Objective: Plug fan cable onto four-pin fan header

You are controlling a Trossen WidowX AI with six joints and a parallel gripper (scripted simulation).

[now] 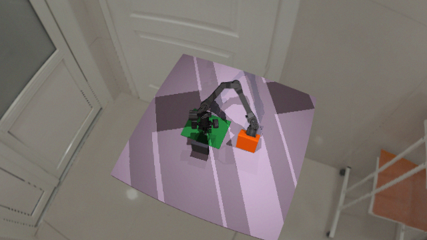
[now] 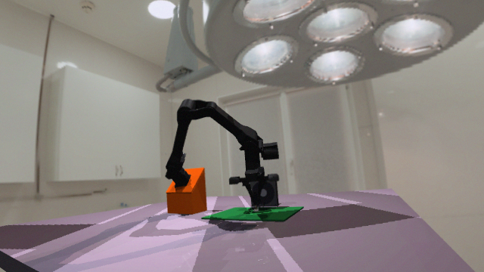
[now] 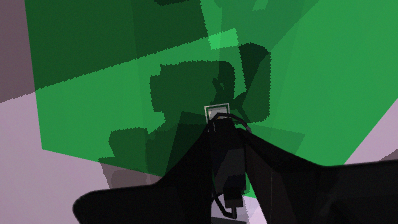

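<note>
My gripper tip is now 40 mm above the white four-pin header and 10 mm to the right of it. Also, from my gripper tip: black fan (150 mm to the left, 20 mm above, 10 mm behind); fan plug (10 mm to the left, 10 mm above); green board (50 mm below, 40 mm to the right).
</note>
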